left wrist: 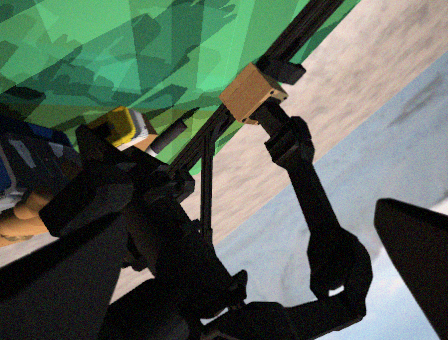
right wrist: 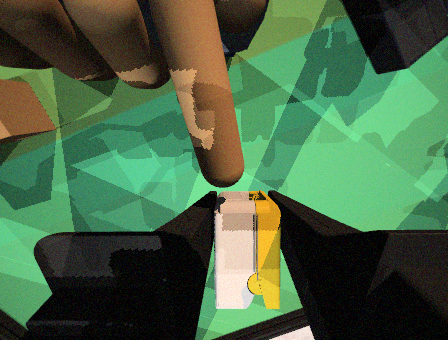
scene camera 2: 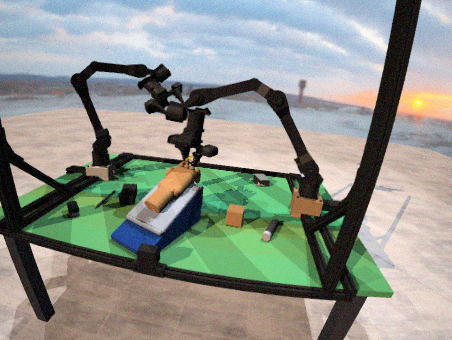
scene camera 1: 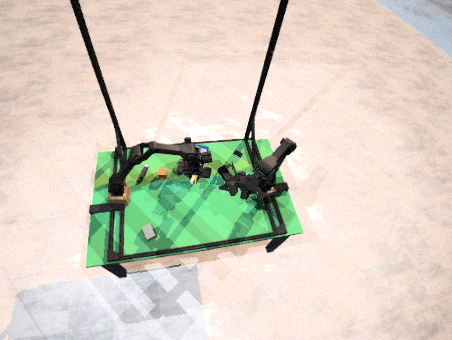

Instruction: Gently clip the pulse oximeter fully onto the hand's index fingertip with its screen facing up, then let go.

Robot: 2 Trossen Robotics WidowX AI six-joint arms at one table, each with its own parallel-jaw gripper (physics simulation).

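Frame: origin at the left arm's base, x ahead, y left, z up, level; centimetres.
Seen in the pictures: left gripper, fingertip midpoint: (left wrist: pixel 251 218) (scene camera 1: pixel 222 184); right gripper, fingertip midpoint: (left wrist: pixel 91 129) (right wrist: pixel 242 197) (scene camera 1: pixel 195 178); left arm's base, origin of the base link: (scene camera 2: pixel 101 163) (scene camera 1: pixel 264 186); right arm's base, origin of the base link: (left wrist: pixel 264 108) (scene camera 2: pixel 308 194) (scene camera 1: pixel 117 191).
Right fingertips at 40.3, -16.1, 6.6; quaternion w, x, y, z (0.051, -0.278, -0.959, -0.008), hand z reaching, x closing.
Observation:
Pixels of each thing's top centre, then the offset from my right fingertips to it, as dx, dy, dz. "pt": a spot on its surface instead.
- tan hand, surface spot: (scene camera 2: pixel 172 185) pt -3.8, -18.8, +0.9
- yellow pulse oximeter, middle of its top: (right wrist: pixel 256 285) (left wrist: pixel 125 151) (scene camera 1: pixel 194 177) +1.2, +1.5, +4.4
- orange cube, middle of its top: (left wrist: pixel 140 143) (scene camera 2: pixel 236 208) (scene camera 1: pixel 162 171) +16.1, -16.3, -7.4
- dark cylinder, middle of its top: (left wrist: pixel 169 143) (scene camera 2: pixel 271 225) (scene camera 1: pixel 143 170) +26.7, -22.3, -9.7
- grey block, middle of its top: (scene camera 2: pixel 261 176) (scene camera 1: pixel 148 231) +33.3, +17.7, -9.4
- pen, middle of its top: (scene camera 2: pixel 105 197) -30.1, -5.9, -11.5
The tan hand (scene camera 2: pixel 172 185) lies on a grey pad on a blue block (scene camera 2: pixel 157 233) (scene camera 1: pixel 201 147). Its index finger (right wrist: pixel 206 101) points down the right wrist view, and its tip ends just short of the oximeter. My right gripper (right wrist: pixel 242 197) (scene camera 1: pixel 192 173) (scene camera 2: pixel 192 158) is shut on the white and yellow pulse oximeter (right wrist: pixel 246 249) (scene camera 1: pixel 193 179) (left wrist: pixel 123 126), gripping its two sides. The oximeter's front end lies right at the fingertip. My left gripper (scene camera 1: pixel 225 180) (scene camera 2: pixel 171 92) is open and empty, held high beside the right arm.
An orange cube (scene camera 2: pixel 235 215) (scene camera 1: pixel 162 173), a dark cylinder (scene camera 2: pixel 271 230) (scene camera 1: pixel 144 172) and a grey block (scene camera 2: pixel 261 179) (scene camera 1: pixel 148 232) lie on the green table. Black boxes (scene camera 2: pixel 127 194) (scene camera 2: pixel 73 208) and a pen (scene camera 2: pixel 105 199) lie left of the blue block. A black frame edges the table.

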